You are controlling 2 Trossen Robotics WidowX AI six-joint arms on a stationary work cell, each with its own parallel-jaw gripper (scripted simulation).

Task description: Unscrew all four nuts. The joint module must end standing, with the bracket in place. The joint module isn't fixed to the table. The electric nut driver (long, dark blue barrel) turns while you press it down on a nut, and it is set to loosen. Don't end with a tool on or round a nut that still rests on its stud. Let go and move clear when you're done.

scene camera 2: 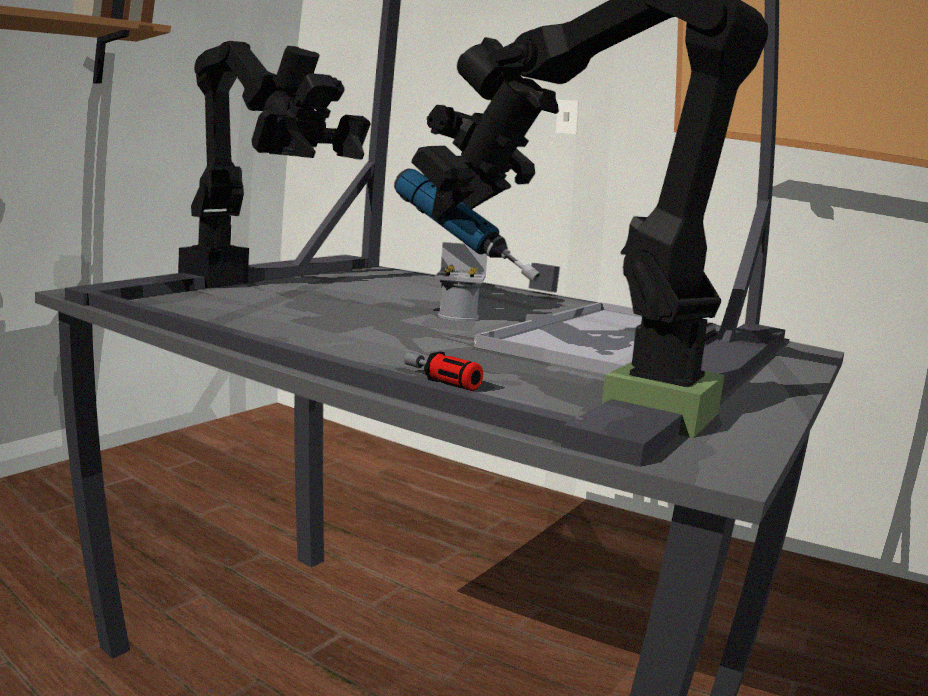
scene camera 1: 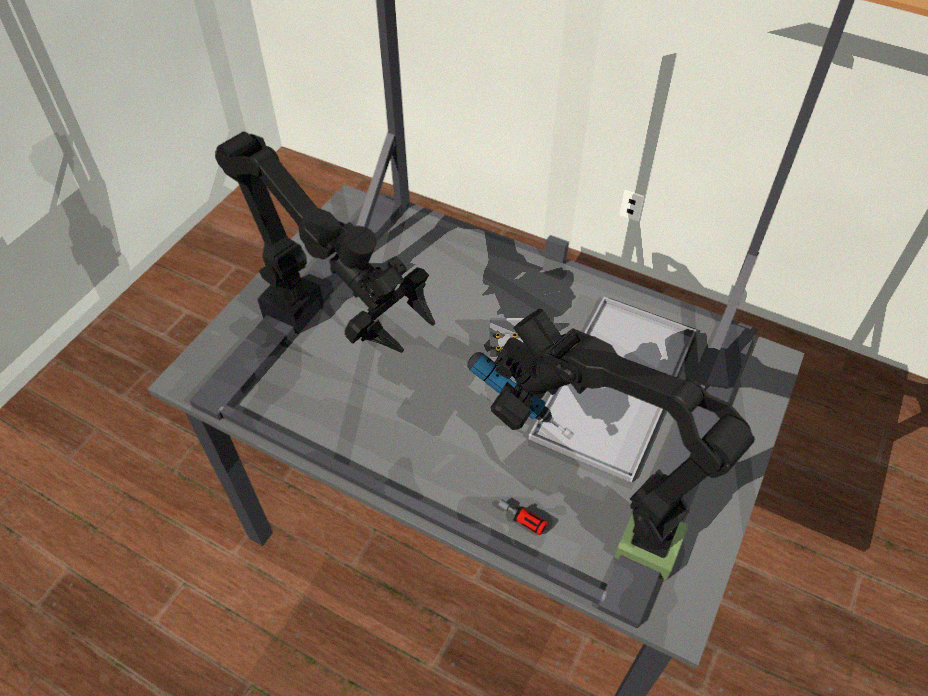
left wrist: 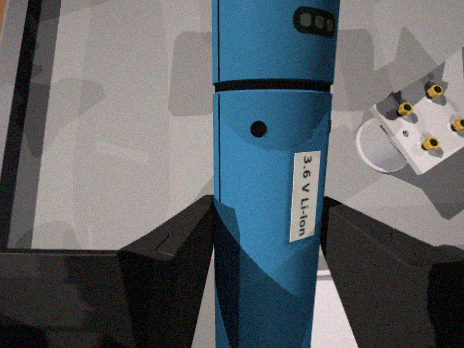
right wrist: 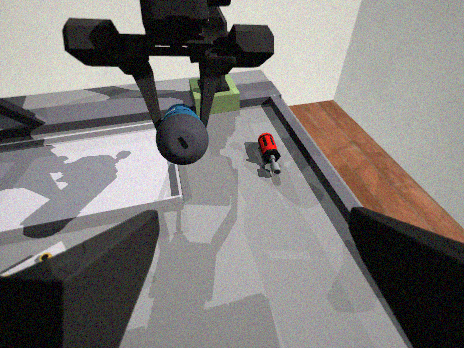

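My left gripper is visible in scene camera 1, the left wrist view and the right wrist view. My right gripper is visible in scene camera 1 and in the right wrist view. A blue electric nut driver is in the pictures as well.
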